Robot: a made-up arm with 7 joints. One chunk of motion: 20 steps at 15 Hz.
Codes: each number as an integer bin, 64 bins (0 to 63) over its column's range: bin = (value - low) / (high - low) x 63, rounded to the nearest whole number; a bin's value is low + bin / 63 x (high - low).
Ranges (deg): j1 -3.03..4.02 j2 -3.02..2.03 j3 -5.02..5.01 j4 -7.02..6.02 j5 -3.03..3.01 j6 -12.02..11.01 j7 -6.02..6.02
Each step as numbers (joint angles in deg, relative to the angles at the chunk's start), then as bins.
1 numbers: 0.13 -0.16 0.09 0.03 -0.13 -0.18 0.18
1 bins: 28 36 32 34 30 32 32
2 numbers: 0.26 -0.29 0.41 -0.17 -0.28 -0.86 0.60
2 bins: 29 34 34 33 29 31 35
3 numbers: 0.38 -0.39 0.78 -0.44 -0.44 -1.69 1.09
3 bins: 30 33 36 32 27 28 37
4 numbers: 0.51 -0.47 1.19 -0.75 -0.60 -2.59 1.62
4 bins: 32 32 39 30 25 26 40
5 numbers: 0.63 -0.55 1.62 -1.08 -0.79 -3.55 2.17
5 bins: 33 31 42 29 23 23 43
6 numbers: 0.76 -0.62 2.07 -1.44 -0.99 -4.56 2.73
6 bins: 34 30 45 27 21 20 46
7 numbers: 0.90 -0.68 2.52 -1.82 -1.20 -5.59 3.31
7 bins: 35 29 47 25 19 18 49
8 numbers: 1.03 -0.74 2.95 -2.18 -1.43 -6.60 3.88
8 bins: 36 28 50 23 17 15 52
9 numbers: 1.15 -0.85 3.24 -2.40 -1.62 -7.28 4.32
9 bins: 37 27 52 22 15 13 54
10 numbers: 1.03 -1.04 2.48 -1.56 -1.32 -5.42 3.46
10 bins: 36 25 47 26 18 18 50
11 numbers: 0.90 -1.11 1.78 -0.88 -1.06 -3.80 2.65
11 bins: 35 24 43 30 21 22 45
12 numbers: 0.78 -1.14 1.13 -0.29 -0.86 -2.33 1.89
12 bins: 34 23 39 33 23 27 41
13 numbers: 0.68 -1.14 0.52 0.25 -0.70 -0.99 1.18
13 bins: 33 23 35 35 24 30 38
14 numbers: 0.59 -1.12 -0.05 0.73 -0.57 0.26 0.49
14 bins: 32 24 31 37 26 34 34
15 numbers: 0.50 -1.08 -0.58 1.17 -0.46 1.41 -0.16
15 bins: 32 24 28 40 27 37 31
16 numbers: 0.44 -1.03 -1.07 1.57 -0.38 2.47 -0.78
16 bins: 31 25 25 42 28 40 27
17 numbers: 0.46 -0.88 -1.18 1.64 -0.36 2.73 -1.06
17 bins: 31 27 24 42 28 40 26
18 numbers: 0.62 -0.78 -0.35 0.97 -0.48 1.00 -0.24
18 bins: 33 28 29 39 27 36 30
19 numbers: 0.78 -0.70 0.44 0.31 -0.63 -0.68 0.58
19 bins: 34 29 34 35 25 31 35
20 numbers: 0.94 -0.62 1.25 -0.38 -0.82 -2.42 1.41
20 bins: 35 30 39 32 23 26 39
